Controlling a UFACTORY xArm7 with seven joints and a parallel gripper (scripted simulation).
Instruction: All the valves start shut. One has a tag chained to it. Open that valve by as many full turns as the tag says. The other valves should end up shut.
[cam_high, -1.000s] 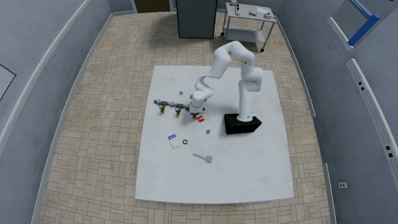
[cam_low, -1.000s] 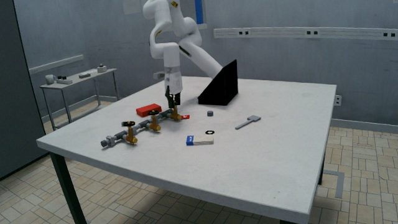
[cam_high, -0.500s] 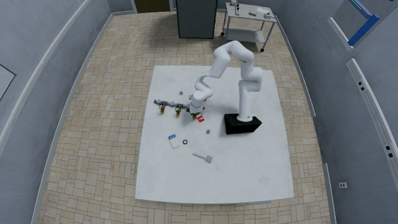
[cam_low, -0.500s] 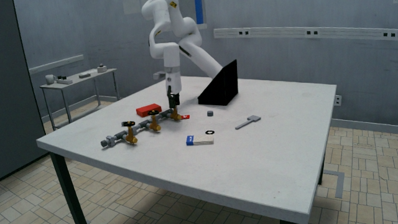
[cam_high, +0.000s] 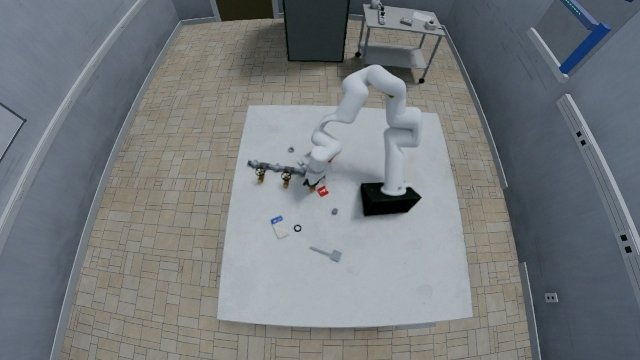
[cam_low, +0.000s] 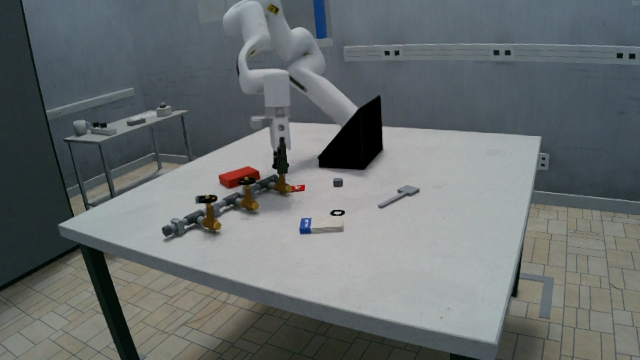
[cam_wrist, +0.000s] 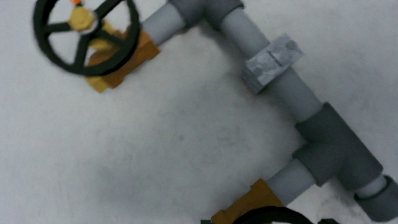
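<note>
The red tag lies 90 mm below my hand, 40 mm behind it and 30 mm to the left of it. The rest, counted from my hand: white box: 200 mm to the left, 190 mm ahead, 90 mm below; then red block: 210 mm to the right, 80 mm below, 80 mm behind; then grey flat tool: 360 mm to the left, 90 mm below, 30 mm behind.
</note>
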